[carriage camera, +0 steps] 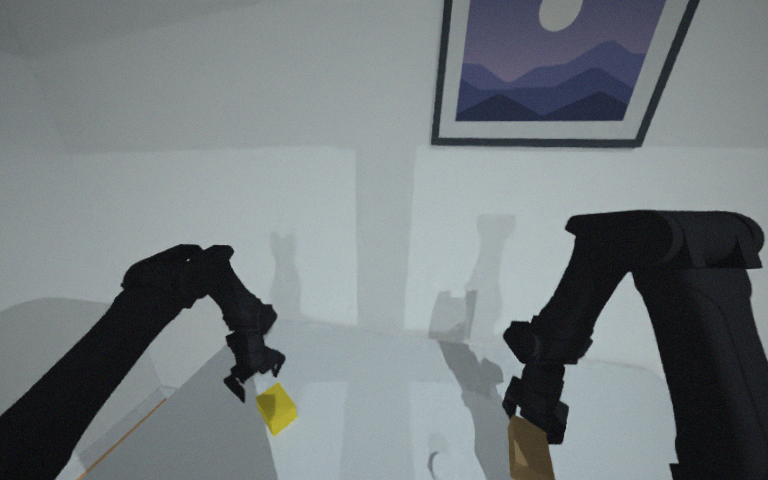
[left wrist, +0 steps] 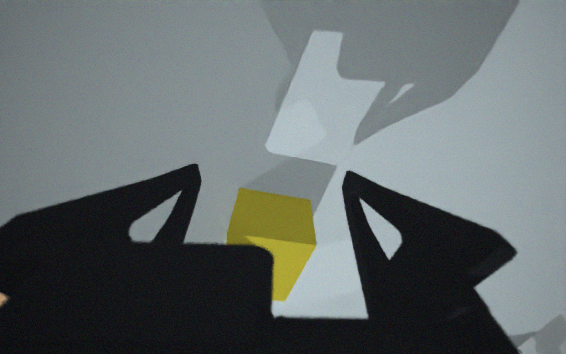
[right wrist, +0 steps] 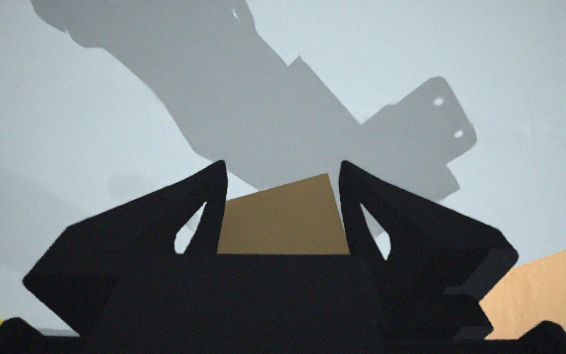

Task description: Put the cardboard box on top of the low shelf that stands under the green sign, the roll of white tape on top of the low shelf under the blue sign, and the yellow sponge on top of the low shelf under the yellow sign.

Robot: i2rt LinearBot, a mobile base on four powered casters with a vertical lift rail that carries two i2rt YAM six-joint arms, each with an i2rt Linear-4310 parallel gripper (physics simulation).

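Places are measured from the left arm's base along level axes (x left, y ahead, z down), in metres.
Pixels of known places: left gripper, fingertip midpoint: [carriage camera: 260, 388] [left wrist: 273, 175]; right gripper, fingertip midpoint: [right wrist: 283, 170].
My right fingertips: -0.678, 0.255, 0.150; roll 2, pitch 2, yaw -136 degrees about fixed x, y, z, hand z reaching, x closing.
For each thing: its top centre in the pictures, then the offset to it from my right fingertips, as dx, dy, dz. "*": a spot on its surface instead. Level surfaces: height alone.
- yellow sponge at its top centre: [left wrist: 261, 274] [carriage camera: 275, 401] +0.608, +0.110, +0.062
- brown cardboard box at its top centre: [right wrist: 304, 321] [carriage camera: 531, 442] +0.032, -0.046, -0.048
- pale curved rim at a spot on its surface: [carriage camera: 431, 461] * +0.203, +0.002, +0.107
- pale surface at its surface level: dz +0.107
The yellow sponge [carriage camera: 277, 408] [left wrist: 272, 220] lies on the pale surface. My left gripper [carriage camera: 259, 386] [left wrist: 273, 175] is open and empty above the sponge, which shows between and below the fingers in the left wrist view, partly hidden by the gripper body. My right gripper [carriage camera: 532, 425] [right wrist: 283, 170] is shut on the brown cardboard box [carriage camera: 529, 450] [right wrist: 285, 220], which hangs tilted from its fingers; its lower part is cut off in the carriage view. A pale curved rim [carriage camera: 431, 461], perhaps the roll of white tape, shows at the bottom of that view. The shelves and signs do not show.
The pale surface [carriage camera: 376, 435] extends toward a white wall [carriage camera: 226, 198] with a framed mountain picture [carriage camera: 540, 142]. A thin orange-brown edge [carriage camera: 124, 438] shows at the lower left of the carriage view. A light wooden surface [right wrist: 530, 295] shows at the right of the right wrist view. Arm shadows cross the surface.
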